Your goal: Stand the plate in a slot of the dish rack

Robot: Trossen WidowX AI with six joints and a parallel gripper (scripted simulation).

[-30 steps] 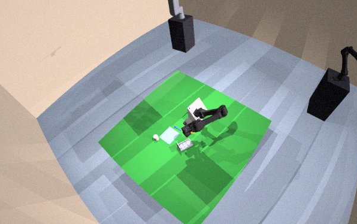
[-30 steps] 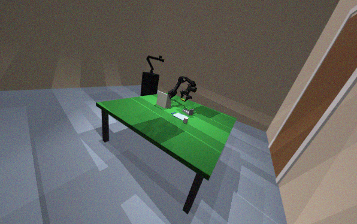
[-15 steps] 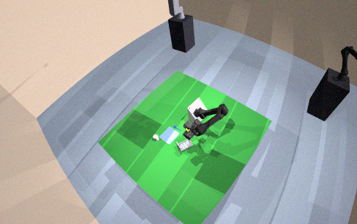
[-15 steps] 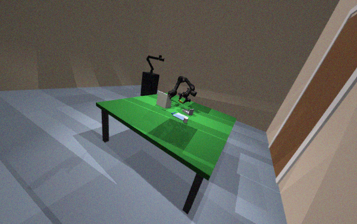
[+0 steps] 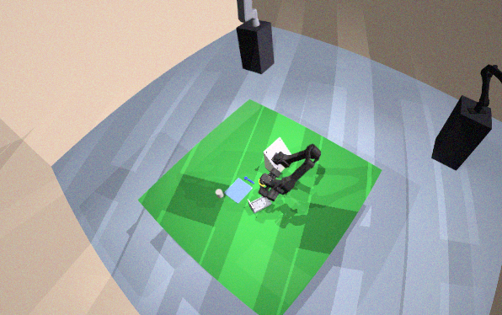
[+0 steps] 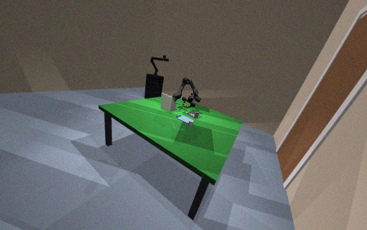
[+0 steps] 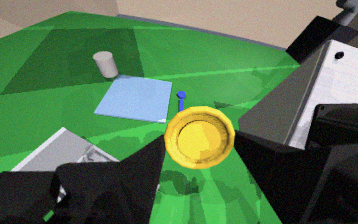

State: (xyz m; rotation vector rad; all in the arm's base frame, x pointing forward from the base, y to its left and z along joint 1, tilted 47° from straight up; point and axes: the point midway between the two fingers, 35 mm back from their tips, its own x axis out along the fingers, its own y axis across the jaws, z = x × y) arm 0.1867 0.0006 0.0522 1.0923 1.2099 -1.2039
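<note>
The grey dish rack is 110 mm ahead of my gripper tip, 50 mm to the left of it and 80 mm below it. Also, from my gripper tip: blue spoon: 130 mm to the right, 100 mm below; pale blue square mat: 110 mm ahead, 140 mm to the right, 100 mm below; yellow plate: 10 mm to the left, 10 mm above.
</note>
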